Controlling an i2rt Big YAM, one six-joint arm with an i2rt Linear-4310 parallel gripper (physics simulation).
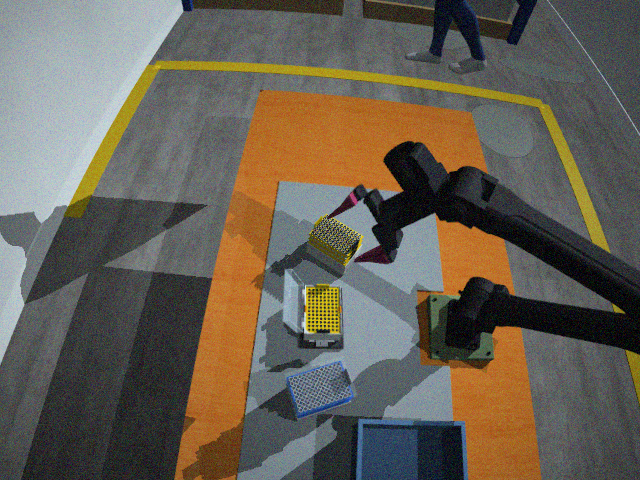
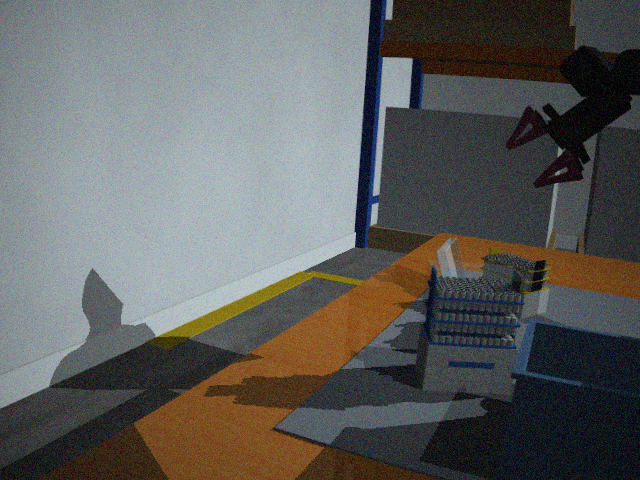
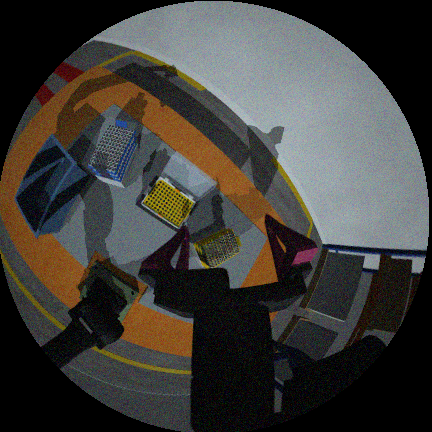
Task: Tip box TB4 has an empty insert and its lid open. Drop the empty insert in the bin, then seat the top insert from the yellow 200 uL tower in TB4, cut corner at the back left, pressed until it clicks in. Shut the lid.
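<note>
Tip box TB4 (image 1: 321,342) stands on the grey mat with its clear lid (image 1: 292,304) (image 2: 448,258) (image 3: 191,175) open. A yellow insert with open holes (image 1: 323,310) (image 3: 168,202) sits in it. The yellow tower (image 1: 336,238) (image 2: 511,263) (image 3: 219,248) stands turned at an angle behind the box, its top insert full of tips. My gripper (image 1: 342,238) (image 2: 522,167) (image 3: 225,223) is open and empty, tilted, and high above the yellow tower. The blue bin (image 1: 360,449) (image 2: 524,346) (image 3: 56,224) is at the front right.
A blue tower of tip inserts (image 1: 320,388) (image 2: 475,310) (image 3: 115,150) stands in front of the tip box, left of the bin. The arm's green base plate (image 1: 438,330) (image 3: 127,301) is to the right. A person's legs (image 1: 460,31) show beyond the orange table top (image 1: 361,129).
</note>
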